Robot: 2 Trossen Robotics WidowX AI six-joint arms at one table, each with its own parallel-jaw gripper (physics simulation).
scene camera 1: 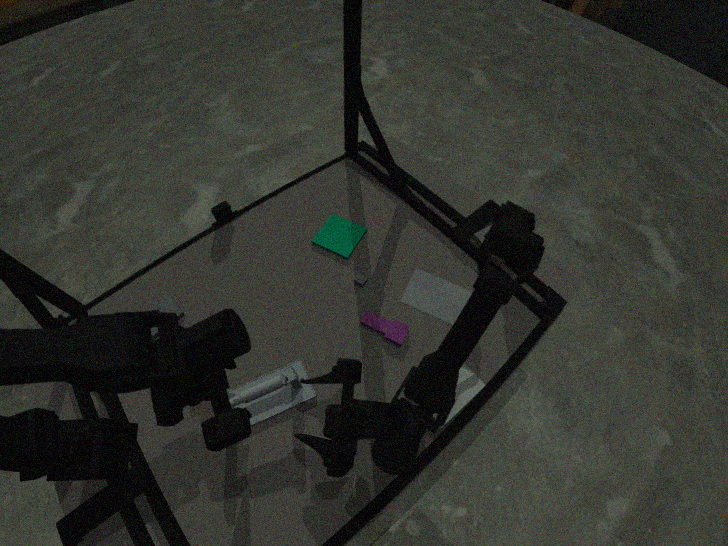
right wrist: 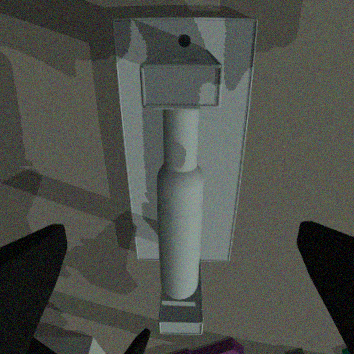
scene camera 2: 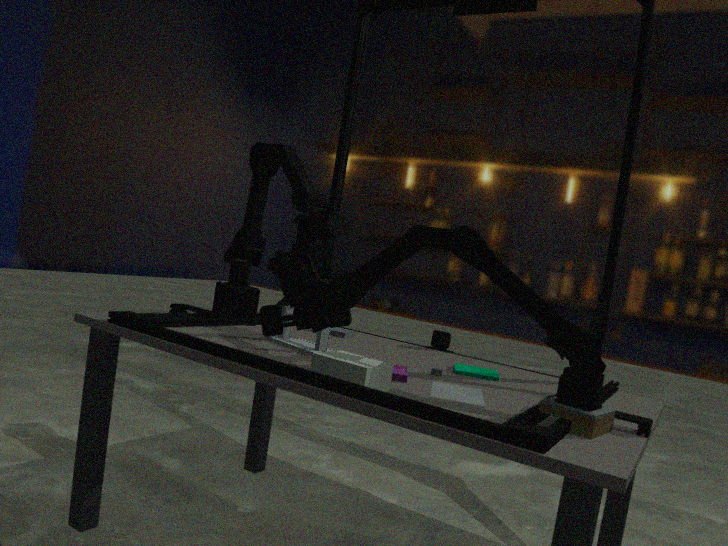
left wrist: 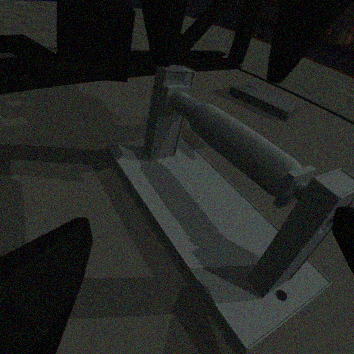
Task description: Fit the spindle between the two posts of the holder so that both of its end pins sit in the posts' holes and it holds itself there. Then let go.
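Frame: origin at the left arm's base, x ahead, y left, z up, level; centimetres.
Where they show: left gripper, fingertip midpoint: [scene camera 1: 298,408] [right wrist: 87,293] [left wrist: 213,224]; right gripper, fingertip midpoint: [scene camera 1: 241,391] [right wrist: 183,234] [left wrist: 226,74]; left arm's base at its link origin: [scene camera 2: 578,404]; right arm's base at its link origin: [scene camera 1: 75,448] [scene camera 2: 238,285] [left wrist: 97,0].
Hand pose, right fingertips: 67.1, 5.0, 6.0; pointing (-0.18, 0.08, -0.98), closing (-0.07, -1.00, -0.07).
Each offset is from my right fingertips to the top centre of the thing, as dx, dy, dz. "*": to the spot under its first point.
The pale spindle {-1.5, +0.3, -1.9} [scene camera 1: 261,387] [left wrist: 240,145] [right wrist: 180,230] spans between the holder's far post {* +4.5, +0.5, -5.1} [left wrist: 164,117] [right wrist: 180,86] and near post {-8.7, +0.6, -1.3} [left wrist: 295,230] [right wrist: 181,327], near their tops, above the base {-1.8, +0.2, -9.1} [scene camera 1: 276,409] [left wrist: 240,320] [right wrist: 225,150]. No finger touches it. Its narrower end meets the far post; the pins and holes are hidden. My right gripper [right wrist: 183,234] is open and empty above the spindle, with a finger on either side in its wrist view. My left gripper [scene camera 1: 299,409] [left wrist: 213,224] is open and empty at the near post's end of the holder.
A magenta block {-30.1, -1.2, -8.4} [scene camera 1: 385,327] [scene camera 2: 399,373], a small grey block {-31.4, -13.6, -8.4} [scene camera 1: 360,282] [scene camera 2: 436,372], a green tile {-33.2, -27.5, -8.9} [scene camera 1: 339,236] [scene camera 2: 476,371] and a pale sheet {-44.9, -1.2, -9.4} [scene camera 1: 432,295] [scene camera 2: 458,393] lie beyond the holder. A pale box {-32.9, +16.6, -4.9} [scene camera 2: 346,367] stands near the table's front edge.
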